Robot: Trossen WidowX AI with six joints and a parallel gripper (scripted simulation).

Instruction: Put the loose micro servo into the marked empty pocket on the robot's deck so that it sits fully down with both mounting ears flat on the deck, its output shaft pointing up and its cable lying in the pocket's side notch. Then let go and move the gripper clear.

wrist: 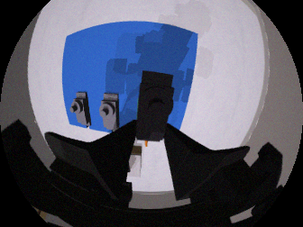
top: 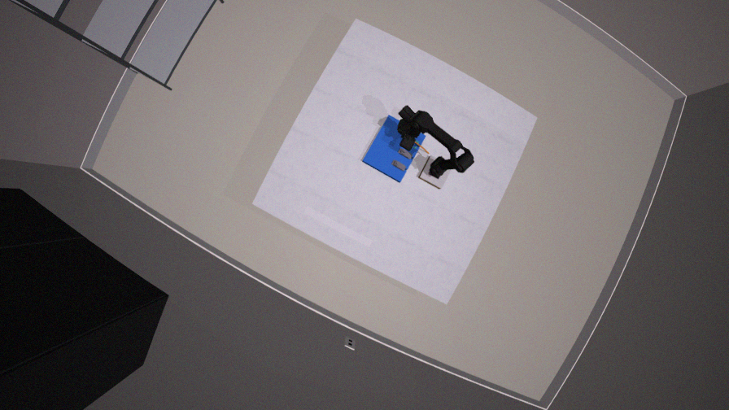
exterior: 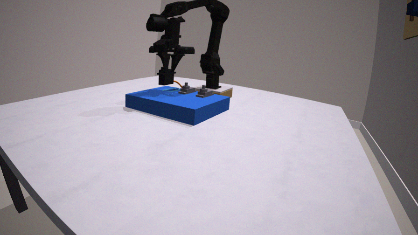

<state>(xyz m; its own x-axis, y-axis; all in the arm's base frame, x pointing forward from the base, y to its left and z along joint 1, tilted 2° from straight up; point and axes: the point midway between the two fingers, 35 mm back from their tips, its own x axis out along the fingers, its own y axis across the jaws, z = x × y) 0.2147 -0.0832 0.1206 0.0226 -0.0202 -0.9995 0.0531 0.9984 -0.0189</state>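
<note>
My gripper tip is now 90 mm short of the blue deck, 70 mm to the right of it and 100 mm above it.
</note>
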